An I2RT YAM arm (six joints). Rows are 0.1 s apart.
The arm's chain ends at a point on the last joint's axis. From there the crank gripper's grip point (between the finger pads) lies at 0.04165 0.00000 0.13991 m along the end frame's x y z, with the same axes.
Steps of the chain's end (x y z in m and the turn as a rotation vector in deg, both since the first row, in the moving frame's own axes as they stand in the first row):
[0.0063, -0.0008, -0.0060, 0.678, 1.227, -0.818]
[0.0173, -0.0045, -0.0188, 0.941, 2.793, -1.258]
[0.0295, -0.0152, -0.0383, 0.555, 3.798, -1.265]
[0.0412, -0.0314, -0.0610, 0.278, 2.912, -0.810]
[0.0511, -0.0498, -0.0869, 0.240, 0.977, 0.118]
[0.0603, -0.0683, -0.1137, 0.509, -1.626, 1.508]
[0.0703, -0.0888, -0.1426, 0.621, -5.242, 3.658]
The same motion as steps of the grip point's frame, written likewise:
[0.0093, -0.0031, -0.0069, 0.678, 1.227, -0.818]
[0.0240, -0.0078, -0.0210, 0.941, 2.793, -1.258]
[0.0387, -0.0176, -0.0414, 0.555, 3.798, -1.265]
[0.0482, -0.0327, -0.0633, 0.278, 2.912, -0.810]
[0.0535, -0.0503, -0.0876, 0.240, 0.977, 0.118]
[0.0563, -0.0685, -0.1126, 0.509, -1.626, 1.508]
[0.0573, -0.0881, -0.1394, 0.621, -5.242, 3.658]

